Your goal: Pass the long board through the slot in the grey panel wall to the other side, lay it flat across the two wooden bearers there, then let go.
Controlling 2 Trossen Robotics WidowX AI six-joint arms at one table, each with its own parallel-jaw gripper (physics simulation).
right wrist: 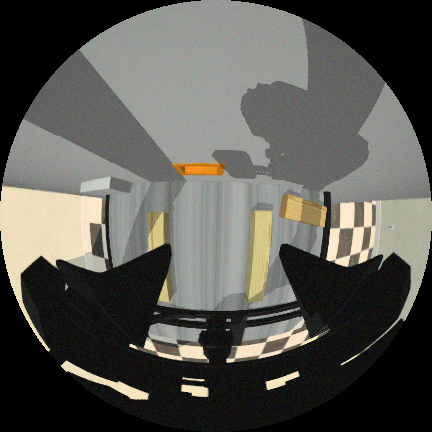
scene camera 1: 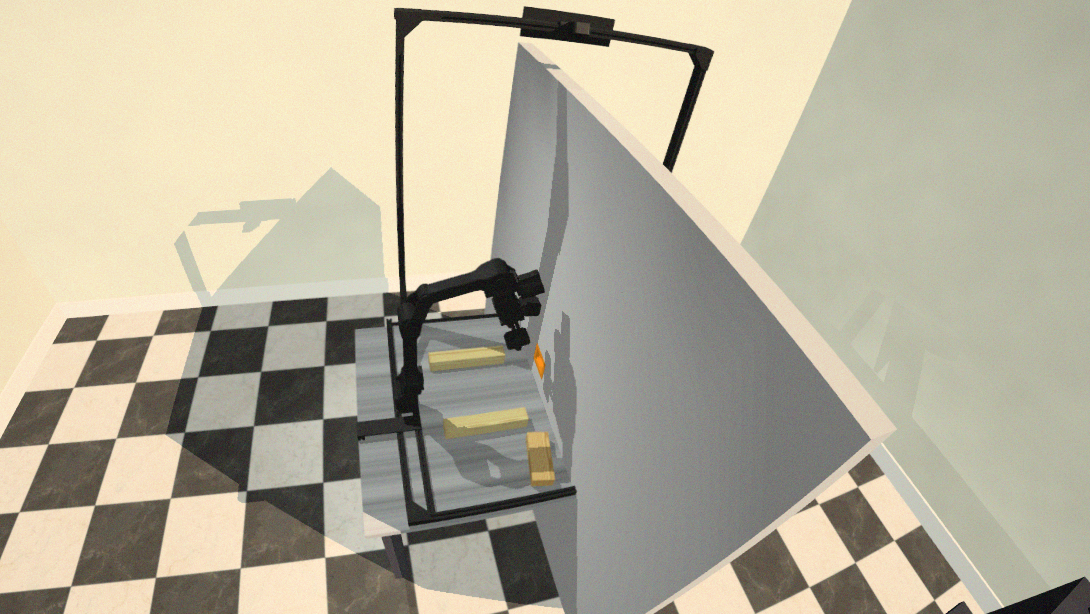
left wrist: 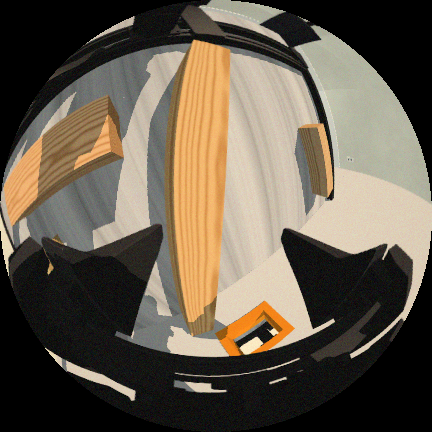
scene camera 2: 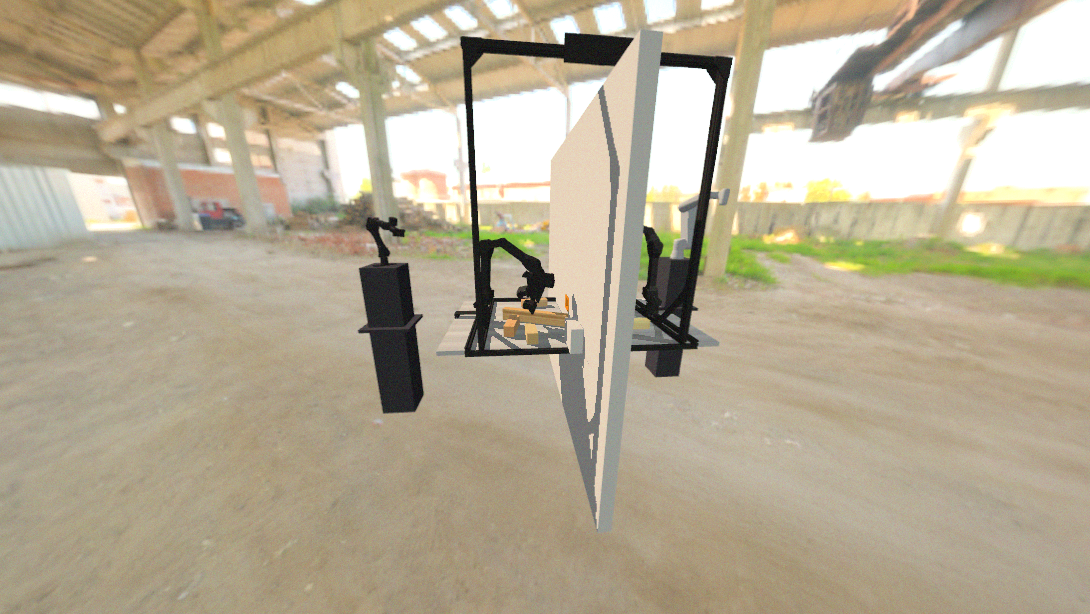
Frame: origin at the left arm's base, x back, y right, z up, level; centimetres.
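Seen in the pictures: left gripper, between the fingertips: (left wrist: 224,232) (scene camera 2: 535,308); right gripper, between the fingertips: (right wrist: 227,250); right arm's base, origin of its link: (right wrist: 215,321) (scene camera 1: 405,404) (left wrist: 260,331) (scene camera 2: 651,313).
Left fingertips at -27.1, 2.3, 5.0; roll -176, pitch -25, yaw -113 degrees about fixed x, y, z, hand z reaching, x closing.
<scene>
A point is followed by its place in that frame, as x, y, z.
The long board (scene camera 2: 550,318) {-34.2, 8.9, 1.6} (left wrist: 200,175) {-23.0, 2.2, 4.0} lies on the left-arm side of the grey panel wall (scene camera 1: 648,343) {-48.3, -37.8, 62.3} (scene camera 2: 583,190) {-43.3, 29.7, 60.1} (right wrist: 175,75) {-48.2, 4.0, 29.6}, one end near the orange-framed slot (scene camera 1: 539,362) {-47.5, 5.8, 5.9} (scene camera 2: 566,302) {-43.6, 0.9, 7.5} (left wrist: 245,322) {-43.1, 4.2, 5.9} (right wrist: 198,165) {-48.5, 4.2, 11.2}. My left gripper (scene camera 2: 532,307) {-27.1, 2.3, 5.0} (left wrist: 224,232) {-27.1, 2.3, 5.0} is open and empty above the board, which passes between its fingers in the left wrist view. My right gripper (scene camera 1: 517,339) {-59.5, 0.3, 24.9} (right wrist: 227,250) {-59.5, 0.3, 24.9} is open and empty, high on the other side. Two pale wooden bearers (scene camera 1: 466,358) {-70.1, 13.7, 2.5} (scene camera 1: 485,422) {-69.0, -11.8, 2.5} (right wrist: 159,230) {-61.4, 14.4, 2.5} (right wrist: 260,255) {-67.1, -10.6, 2.5} lie roughly parallel there.
A wooden block (scene camera 1: 540,459) {-56.1, -26.7, 1.9} (right wrist: 303,210) {-55.4, -23.5, 1.9} lies by the wall beside the bearers. On the board's side, a wide block (left wrist: 70,150) {-16.9, 9.9, 3.1} and a smaller block (left wrist: 316,160) {-28.1, -22.5, 0.6} lie either side of the board. A black frame (scene camera 1: 400,152) {-88.5, 34.5, 65.5} (scene camera 2: 469,152) {-2.3, 38.0, 70.4} spans the table.
</scene>
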